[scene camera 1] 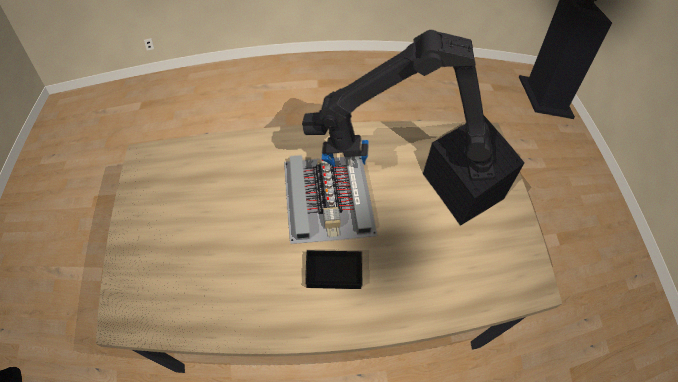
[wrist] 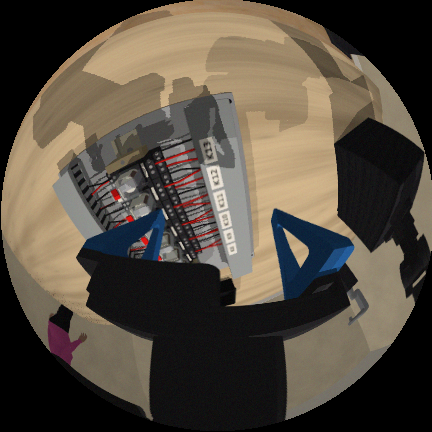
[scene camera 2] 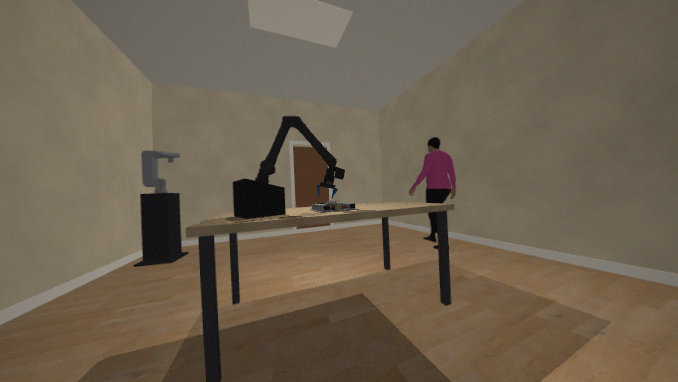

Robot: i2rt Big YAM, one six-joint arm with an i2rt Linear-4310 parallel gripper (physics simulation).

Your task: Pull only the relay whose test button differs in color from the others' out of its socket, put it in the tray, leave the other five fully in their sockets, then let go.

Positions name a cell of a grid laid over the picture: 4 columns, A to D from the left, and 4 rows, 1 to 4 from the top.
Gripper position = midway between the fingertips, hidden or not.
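Note:
My gripper (scene camera 1: C2), in sight. Gripper (wrist: C2), seen here as well.

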